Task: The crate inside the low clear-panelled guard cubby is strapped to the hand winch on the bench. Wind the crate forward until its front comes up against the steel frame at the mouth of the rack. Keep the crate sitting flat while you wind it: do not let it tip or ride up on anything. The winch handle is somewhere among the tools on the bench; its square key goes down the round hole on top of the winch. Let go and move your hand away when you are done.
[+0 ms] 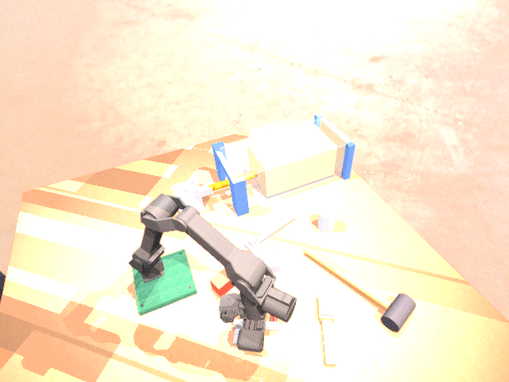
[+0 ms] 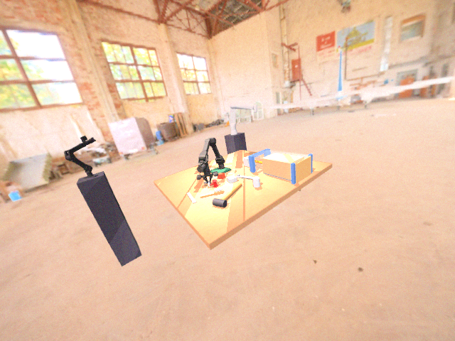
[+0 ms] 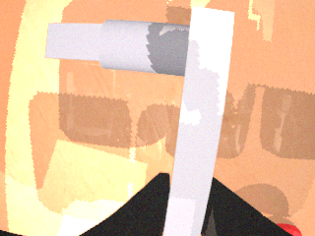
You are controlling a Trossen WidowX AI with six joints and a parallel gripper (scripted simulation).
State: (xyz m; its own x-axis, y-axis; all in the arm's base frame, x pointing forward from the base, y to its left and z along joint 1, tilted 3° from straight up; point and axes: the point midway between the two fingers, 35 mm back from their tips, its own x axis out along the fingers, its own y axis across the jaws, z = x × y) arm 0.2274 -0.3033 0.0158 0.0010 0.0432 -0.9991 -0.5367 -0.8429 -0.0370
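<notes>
The red grip lies 60 mm ahead of my gripper tip, 10 mm to the left of it and 20 mm above it. From my gripper tip the other things lie so: wooden piece 170 mm ahead, 80 mm to the right, 10 mm above; then hand winch 50 mm behind, 540 mm to the left, 20 mm above; then white crank handle 10 mm ahead, 10 mm above.
</notes>
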